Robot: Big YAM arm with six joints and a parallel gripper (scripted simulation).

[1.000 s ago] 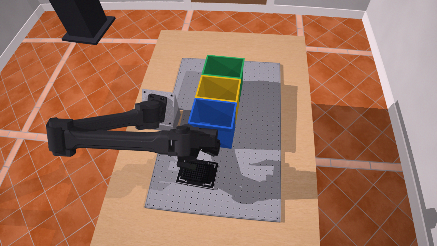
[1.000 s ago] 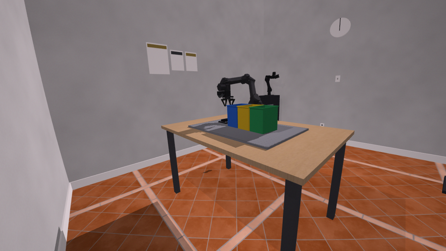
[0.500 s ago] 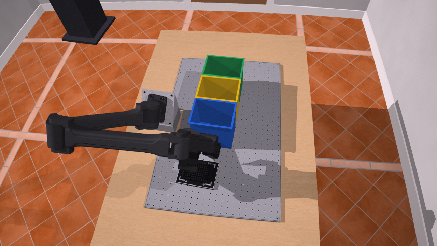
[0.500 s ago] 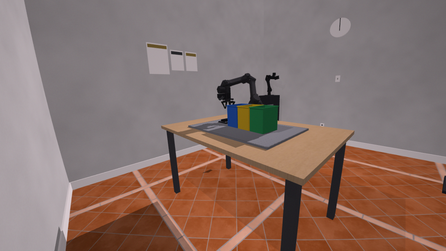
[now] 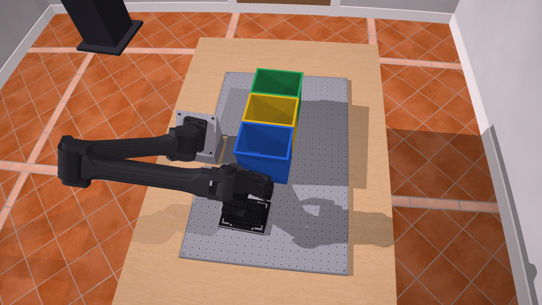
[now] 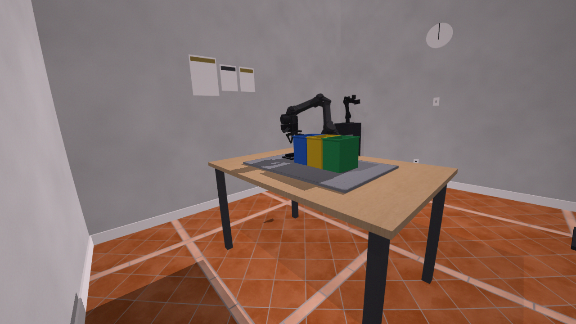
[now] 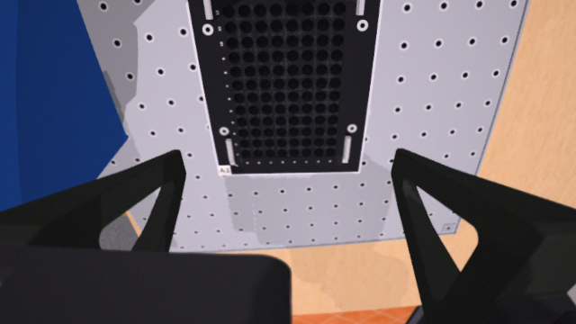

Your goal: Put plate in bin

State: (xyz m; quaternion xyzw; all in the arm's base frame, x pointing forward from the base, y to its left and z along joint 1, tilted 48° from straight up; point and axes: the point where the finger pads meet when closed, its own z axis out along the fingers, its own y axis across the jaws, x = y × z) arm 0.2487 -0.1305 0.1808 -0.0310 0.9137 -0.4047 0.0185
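Right now my hand is 90 mm above the black 96-well plate. Round my hand: yellow bin: 330 mm to the left, 20 mm below, 10 mm ahead; then blue bin: 200 mm to the left, 20 mm below, 20 mm ahead; then plate nest N1: 100 mm below.
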